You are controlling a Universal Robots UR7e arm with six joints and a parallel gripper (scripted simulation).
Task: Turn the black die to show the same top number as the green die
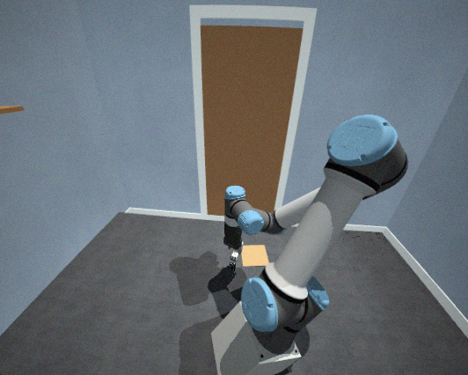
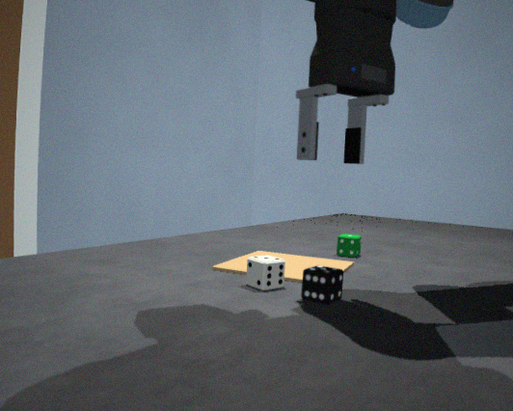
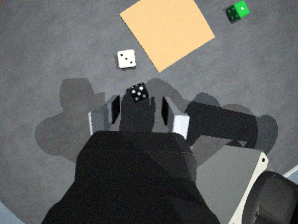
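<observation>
Right now the black die is 13 cm below my hand and 1 cm to the left of it. Round my hand: white die: 13 cm below, 6 cm ahead, 1 cm to the right; then tan mat: 15 cm below, 11 cm to the right, 8 cm ahead; then green die: 26 cm to the right, 13 cm below, 4 cm ahead.
</observation>
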